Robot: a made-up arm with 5 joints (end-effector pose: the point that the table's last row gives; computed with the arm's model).
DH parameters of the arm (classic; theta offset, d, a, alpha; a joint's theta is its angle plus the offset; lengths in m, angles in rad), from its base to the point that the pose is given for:
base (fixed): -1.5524 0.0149 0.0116 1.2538
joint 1: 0 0.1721 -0.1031 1.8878
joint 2: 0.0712 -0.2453 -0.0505 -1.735
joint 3: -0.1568 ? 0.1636 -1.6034
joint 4: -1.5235 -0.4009 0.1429 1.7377
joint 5: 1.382 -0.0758 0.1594 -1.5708
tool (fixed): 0 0.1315 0 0
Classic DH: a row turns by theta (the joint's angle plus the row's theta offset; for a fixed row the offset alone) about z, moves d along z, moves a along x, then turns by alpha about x.
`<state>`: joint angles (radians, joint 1 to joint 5).
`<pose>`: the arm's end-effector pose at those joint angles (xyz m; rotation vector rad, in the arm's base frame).
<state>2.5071 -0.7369 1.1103 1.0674 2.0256</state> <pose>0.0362 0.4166 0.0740 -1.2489 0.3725 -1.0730</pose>
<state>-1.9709 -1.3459 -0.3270 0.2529 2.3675</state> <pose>-0.2104 0.4189 0.0589 -1.4384 -1.1777 -0.7711</pose>
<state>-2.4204 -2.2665 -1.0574 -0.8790 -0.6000</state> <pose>-0.2854 0.0730 -0.2076 0.1127 1.0386 -1.1820</pose>
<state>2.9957 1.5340 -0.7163 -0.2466 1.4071</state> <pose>0.1520 -0.3295 0.0576 1.1798 0.8588 1.7757</pose>
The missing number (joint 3, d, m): 0.1504
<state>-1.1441 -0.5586 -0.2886 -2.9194 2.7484</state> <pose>-0.2723 0.4254 0.2400 0.3921 1.3570 1.8696</pose>
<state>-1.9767 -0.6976 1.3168 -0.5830 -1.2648</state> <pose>-0.5697 -0.0787 -0.1670 0.0785 -0.6994 2.3464</pose>
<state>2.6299 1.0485 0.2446 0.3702 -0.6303</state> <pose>-0.5644 -0.2603 0.0333 -0.4392 2.3692 1.0406</pose>
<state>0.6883 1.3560 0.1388 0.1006 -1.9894</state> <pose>-0.5885 0.3712 -0.3089 -0.8273 1.0037 1.9284</pose>
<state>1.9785 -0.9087 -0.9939 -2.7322 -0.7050</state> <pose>-0.4297 -0.0454 -0.0862 -0.3398 0.7751 0.6727</pose>
